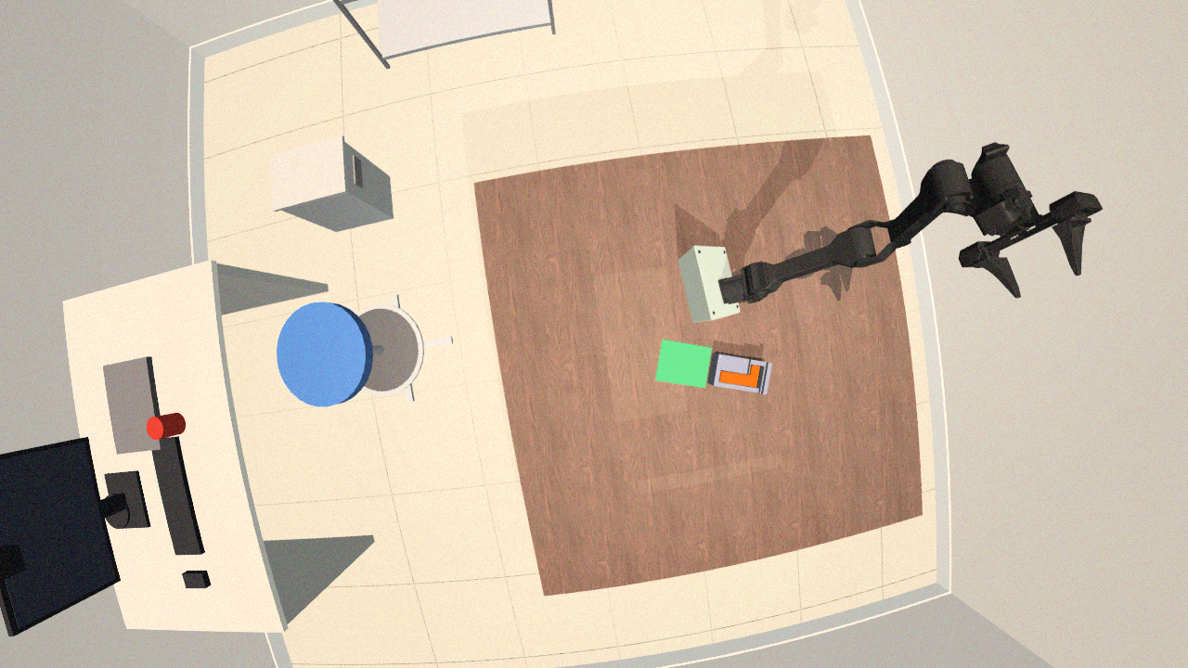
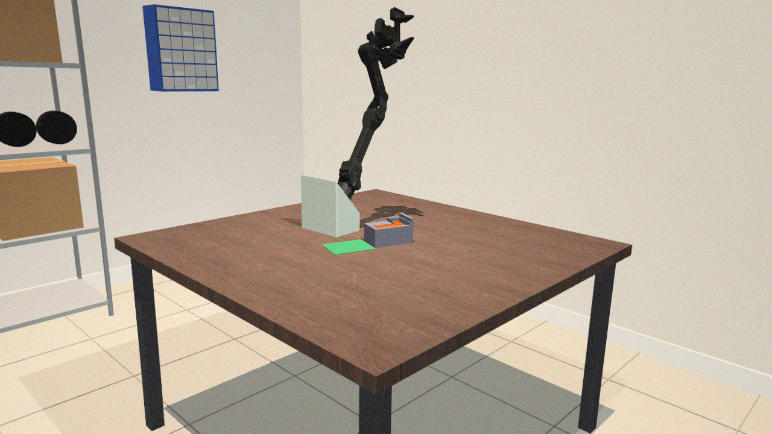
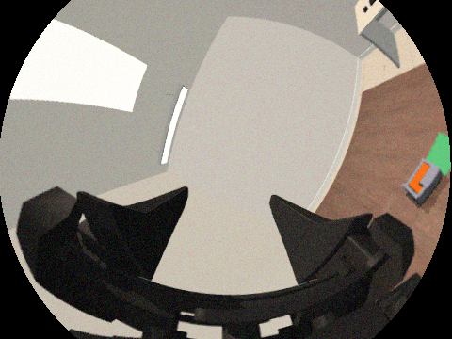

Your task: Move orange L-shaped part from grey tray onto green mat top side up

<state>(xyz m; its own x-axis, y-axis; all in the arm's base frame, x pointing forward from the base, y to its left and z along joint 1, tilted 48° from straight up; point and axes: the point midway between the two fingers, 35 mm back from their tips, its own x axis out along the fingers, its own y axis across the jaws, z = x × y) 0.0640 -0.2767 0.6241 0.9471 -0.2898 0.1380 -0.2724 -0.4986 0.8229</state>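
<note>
The orange L-shaped part lies 700 mm below my gripper tip, 260 mm to the right of it and 120 mm ahead of it. Round my gripper tip: green mat (760 mm below, 410 mm to the right, 50 mm ahead).
</note>
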